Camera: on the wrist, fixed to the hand. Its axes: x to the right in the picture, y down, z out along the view.
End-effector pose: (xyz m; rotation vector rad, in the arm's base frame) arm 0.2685 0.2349 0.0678 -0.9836 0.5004 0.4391
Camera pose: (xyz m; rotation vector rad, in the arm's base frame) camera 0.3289 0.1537 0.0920 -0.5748 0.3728 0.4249
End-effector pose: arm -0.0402 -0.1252 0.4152 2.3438 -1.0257 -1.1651
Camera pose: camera 0.0479 -0.0825 0.3800 -2.4437 1.3683 1.2956
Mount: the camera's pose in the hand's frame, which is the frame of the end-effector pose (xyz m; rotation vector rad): 0.0243 -0.0895 -0.0471 0.3693 -0.2105 -0.0016
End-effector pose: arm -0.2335 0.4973 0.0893 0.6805 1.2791 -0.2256
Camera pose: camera -0.3103 0.4595 0.0302 0.9435 1.0445 -0.5299
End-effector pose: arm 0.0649 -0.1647 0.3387 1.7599 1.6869 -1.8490
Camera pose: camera 0.0262 -0.0821 0.3887 -1.5806 -1.3251 2.3478
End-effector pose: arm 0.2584 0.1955 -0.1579 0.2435 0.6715 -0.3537
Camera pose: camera 0.2143 0.1236 -0.2187 0.5491 0.3952 -0.4972
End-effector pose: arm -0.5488 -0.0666 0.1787 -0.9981 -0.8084 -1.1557
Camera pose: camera -0.6296 -0.1276 0.2025 -0.8161 -1.1441 -0.8687
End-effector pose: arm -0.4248 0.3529 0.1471 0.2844 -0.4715 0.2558
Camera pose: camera -0.3574 0.2894 0.0999 0.6768 -0.6317 0.3128
